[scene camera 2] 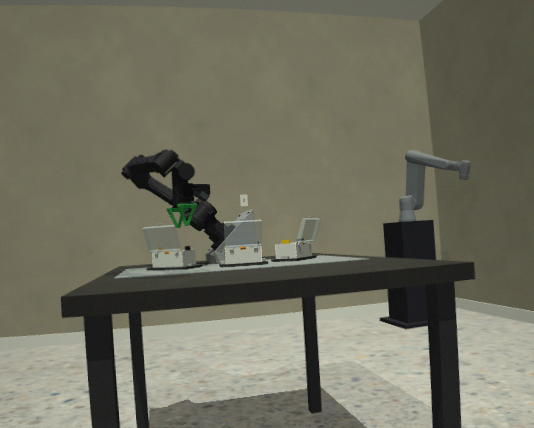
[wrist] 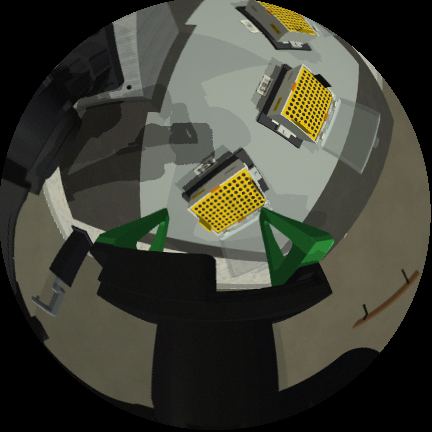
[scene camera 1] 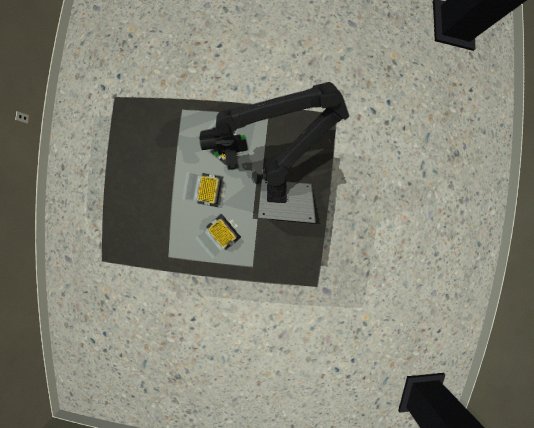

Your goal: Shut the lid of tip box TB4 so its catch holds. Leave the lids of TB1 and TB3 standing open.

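Seen in the pictures: gripper, fingertip midpoint: (scene camera 2: pixel 182 226) (wrist: pixel 213 212); arm's base at its link origin: (scene camera 2: pixel 224 238) (scene camera 1: pixel 276 193).
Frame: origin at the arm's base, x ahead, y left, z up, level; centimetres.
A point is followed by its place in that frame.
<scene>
Three white tip boxes with yellow racks stand in a row, each with its clear lid open; their labels are too small to read surely. The nearest box (wrist: pixel 229 202) (scene camera 2: pixel 172 258) {x 30.1, y -23.0, z -5.8 cm} is partly hidden by the arm in scene camera 1; its lid (scene camera 2: pixel 161 238) {x 31.9, y -26.3, z 1.0 cm} leans back. The middle box (scene camera 1: pixel 208 189) {x 32.6, y 0.1, z -3.8 cm} (scene camera 2: pixel 243 255) (wrist: pixel 308 104) {x 32.7, y -0.6, z -3.8 cm} has its lid (scene camera 1: pixel 190 186) {x 40.2, y -0.7, z 0.8 cm} (scene camera 2: pixel 243 232) {x 40.7, y -0.6, z 1.3 cm} (wrist: pixel 351 134) {x 40.2, y -1.1, z 0.7 cm} open. The third box (scene camera 1: pixel 222 233) (scene camera 2: pixel 290 250) {x 30.5, y 18.0, z -5.9 cm} (wrist: pixel 288 19) has its lid (scene camera 1: pixel 209 244) {x 30.0, y 26.1, z 0.1 cm} (scene camera 2: pixel 309 230) {x 31.4, y 25.3, z 0.8 cm} open. My gripper (scene camera 1: pixel 230 145) {x 21.4, y -18.3, z 4.8 cm} (scene camera 2: pixel 181 225) {x 21.4, y -18.3, z 4.8 cm} (wrist: pixel 213 212) {x 21.4, y -18.3, z 4.8 cm} is open and empty, above the nearest box.
The boxes stand on a pale mat (scene camera 1: pixel 187 245) {x 43.7, y 29.5, z -9.5 cm} (scene camera 2: pixel 135 273) {x 37.1, y -35.1, z -9.5 cm} on a dark table (scene camera 1: pixel 135 200) {x 73.6, y 7.8, z -9.8 cm} (scene camera 2: pixel 280 286) {x 92.8, y -4.6, z -11.1 cm}. The arm's ribbed base plate (scene camera 1: pixel 300 205) {x -10.9, y 4.8, z 4.5 cm} is at the table's right side in scene camera 1. A grey arm (scene camera 2: pixel 415 180) stands on a pedestal beyond the table.
</scene>
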